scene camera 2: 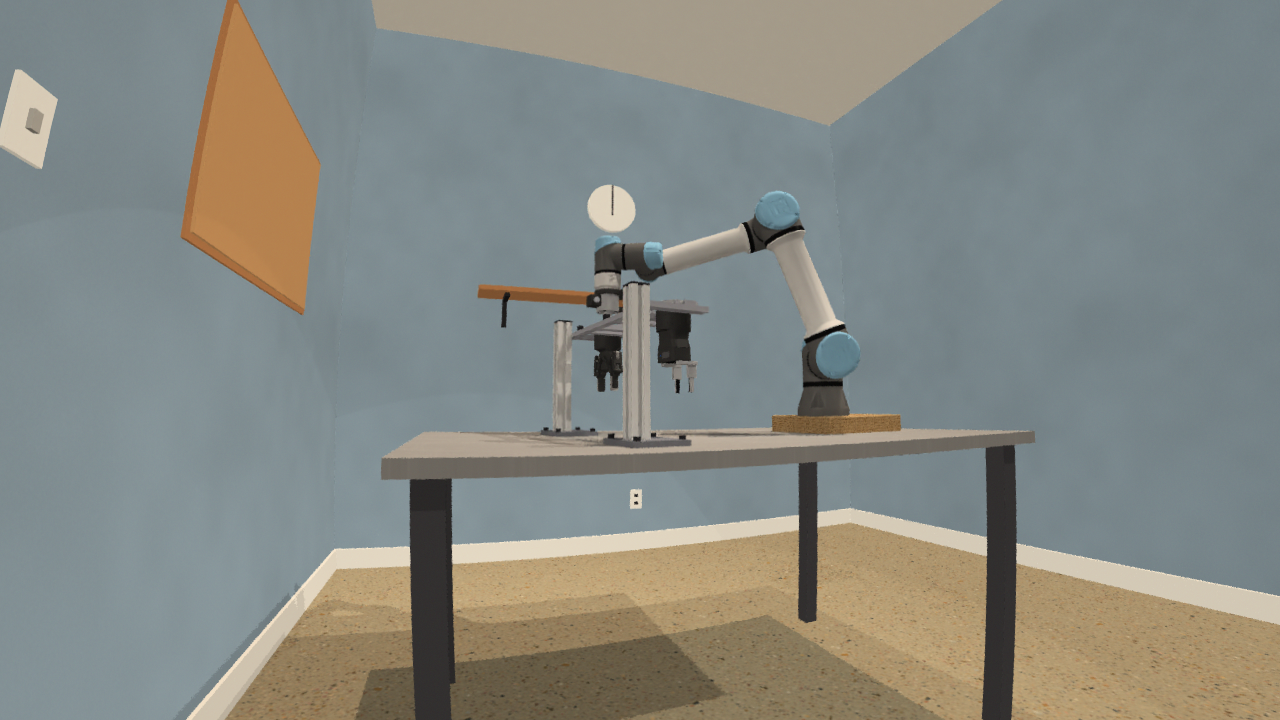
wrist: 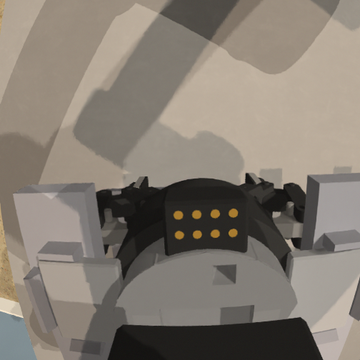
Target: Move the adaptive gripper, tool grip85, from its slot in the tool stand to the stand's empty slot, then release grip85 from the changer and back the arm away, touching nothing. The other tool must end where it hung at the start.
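Seen in the pictures: end effector, tool point: (scene camera 2: pixel 607 312); arm's base, origin of the base link: (scene camera 2: pixel 823 415).
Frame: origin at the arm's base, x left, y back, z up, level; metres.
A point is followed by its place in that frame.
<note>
The adaptive gripper grip85 (scene camera 2: pixel 607 383) {x -0.009, y -0.633, z 0.092 m} (wrist: pixel 197 192) is black and hangs upright in its slot of the tool stand (scene camera 2: pixel 637 367) {x 0.390, y -0.637, z 0.100 m} (wrist: pixel 57 220). Its fingers are apart and empty. In the wrist view, light grey stand prongs flank it, and its grey top plate and gold contacts show. The arm's changer (scene camera 2: pixel 606 301) {x -0.029, y -0.642, z 0.320 m} (wrist: pixel 215 342) is directly above it, very close or touching; whether they are locked together cannot be told. The other tool (scene camera 2: pixel 674 338) {x 0.323, y -0.545, z 0.168 m}, with pale fingers, hangs to the right in scene camera 2. The empty slot cannot be made out behind the front post.
The second stand post (scene camera 2: pixel 562 376) {x -0.063, y -0.758, z 0.113 m} stands to the left on the table (scene camera 2: pixel 760 452) {x 0.528, y -0.451, z -0.055 m}. An orange-brown bar (scene camera 2: pixel 528 293) with a black hook shows behind the stand at rail height. The arm's base (scene camera 2: pixel 823 398) {x 0.057, y -0.034, z 0.049 m} stands on a wooden block (scene camera 2: pixel 850 424) {x 0.137, y 0.000, z -0.024 m} at the right. Arm shadows fall on the table.
</note>
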